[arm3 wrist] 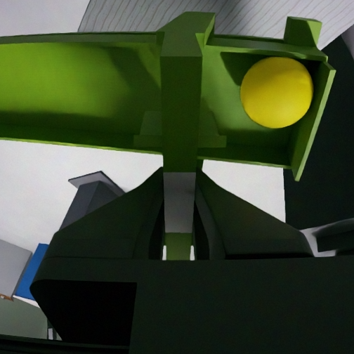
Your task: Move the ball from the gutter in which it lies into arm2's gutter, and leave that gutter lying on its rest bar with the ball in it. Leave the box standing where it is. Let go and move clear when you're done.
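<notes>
A green gutter (pixel 70 82) runs across the upper part of the view, with a closed end wall at the right. The yellow ball (pixel 277 92) lies inside it, near that end wall and to the right of the upright green handle. Arm3's gripper (pixel 179 187) is shut on the handle at its pale grey section, below the gutter in the view. Whether the gutter touches anything beneath it cannot be told. Arm2's gutter and its rest bar cannot be made out. The grippers of arm1 and arm2 do not show.
A wood-grained grey surface (pixel 250 17) lies behind the gutter at the top. A dark grey post with a flat top (pixel 89 197) stands at the left. A blue piece (pixel 32 274) beside a grey panel shows at the lower left. A grey and black part (pixel 335 237) shows at the right edge.
</notes>
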